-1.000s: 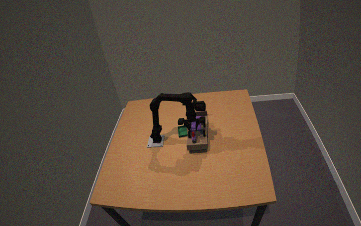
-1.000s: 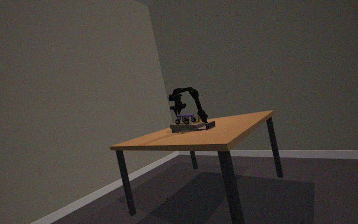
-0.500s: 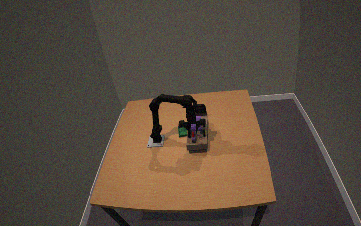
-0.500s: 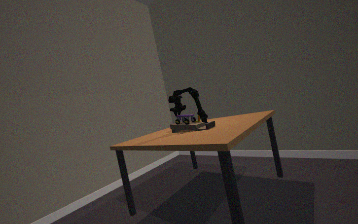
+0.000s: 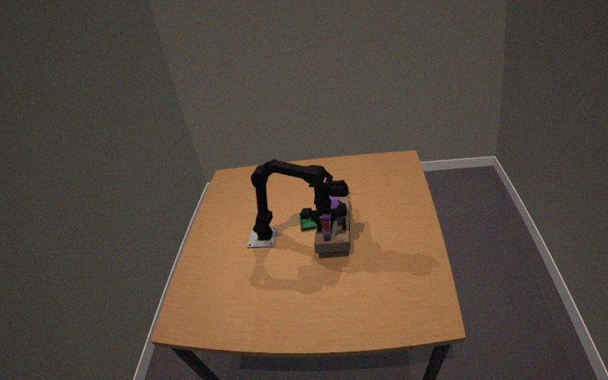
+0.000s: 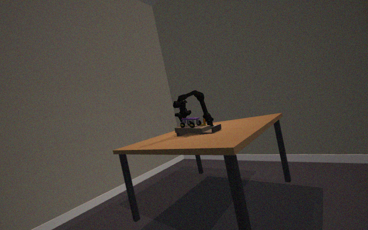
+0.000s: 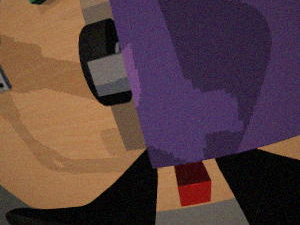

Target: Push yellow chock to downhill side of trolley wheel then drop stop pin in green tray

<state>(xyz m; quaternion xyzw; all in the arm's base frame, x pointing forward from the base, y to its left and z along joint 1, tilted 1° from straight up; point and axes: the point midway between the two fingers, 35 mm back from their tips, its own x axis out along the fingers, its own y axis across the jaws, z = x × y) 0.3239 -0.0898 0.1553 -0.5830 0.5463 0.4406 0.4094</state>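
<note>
The red-headed stop pin lies right at my gripper tip. Round my gripper tip: ramp (12 cm to the left, 8 cm below, 1 cm ahead); then purple trolley (12 cm to the left, 2 cm below, 1 cm ahead); then yellow chock (22 cm to the left, 5 cm below, 5 cm behind).
</note>
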